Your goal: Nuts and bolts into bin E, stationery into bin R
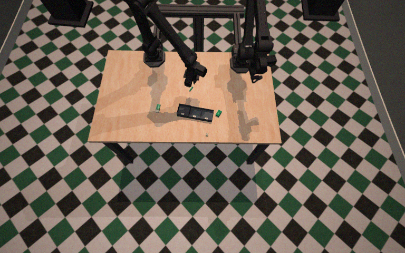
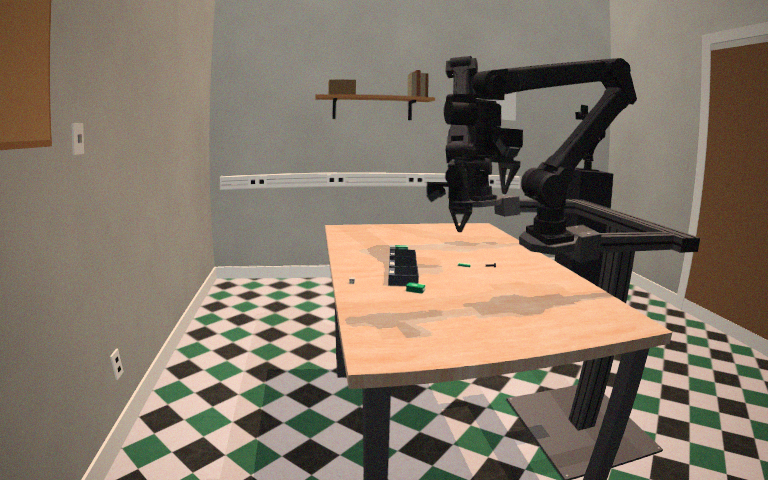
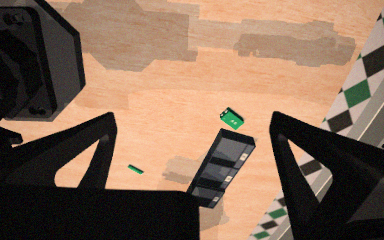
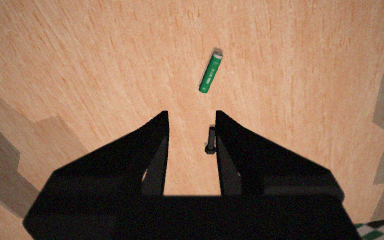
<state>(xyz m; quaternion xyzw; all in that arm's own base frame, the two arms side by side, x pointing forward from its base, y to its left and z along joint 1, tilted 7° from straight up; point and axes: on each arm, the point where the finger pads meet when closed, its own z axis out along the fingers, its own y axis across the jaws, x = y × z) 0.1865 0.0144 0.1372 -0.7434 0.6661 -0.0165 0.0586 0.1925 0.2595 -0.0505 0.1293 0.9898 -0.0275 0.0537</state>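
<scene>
Right now my right hand is 12 cm past the bolt, 1 cm to the left of it and 12 cm above it. Also, from my right hand: green cylinder (3 cm behind, 2 cm to the right, 12 cm below); then dark bin tray (18 cm ahead, 4 cm to the left, 11 cm below); then green 9 V battery (16 cm ahead, 21 cm to the left, 12 cm below).
</scene>
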